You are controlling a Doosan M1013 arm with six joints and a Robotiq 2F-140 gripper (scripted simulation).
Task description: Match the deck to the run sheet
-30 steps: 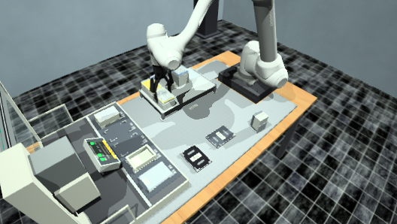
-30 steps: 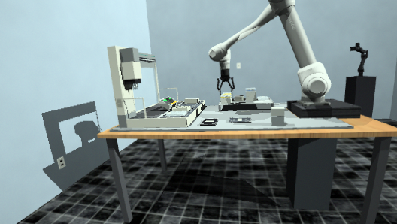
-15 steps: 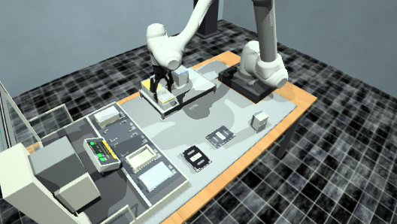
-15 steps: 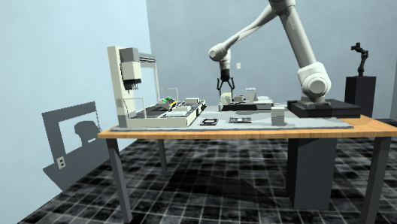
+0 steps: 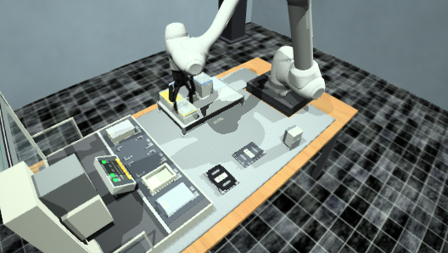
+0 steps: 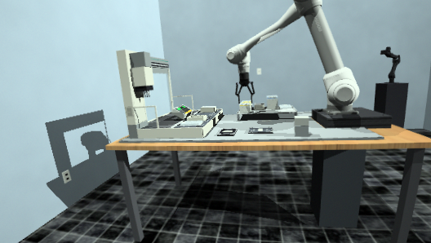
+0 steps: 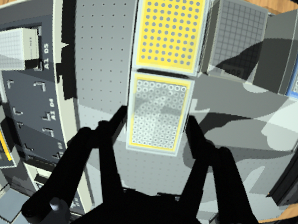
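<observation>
My hand is 30 mm above the clear cover. Also, from my hand: yellow-rimmed tip rack (50 mm below, 10 mm to the left, 10 mm behind); blue-rimmed tip rack (230 mm behind, 120 mm to the right, 20 mm below); shelf (160 mm behind, 100 mm below, 60 mm to the right).
</observation>
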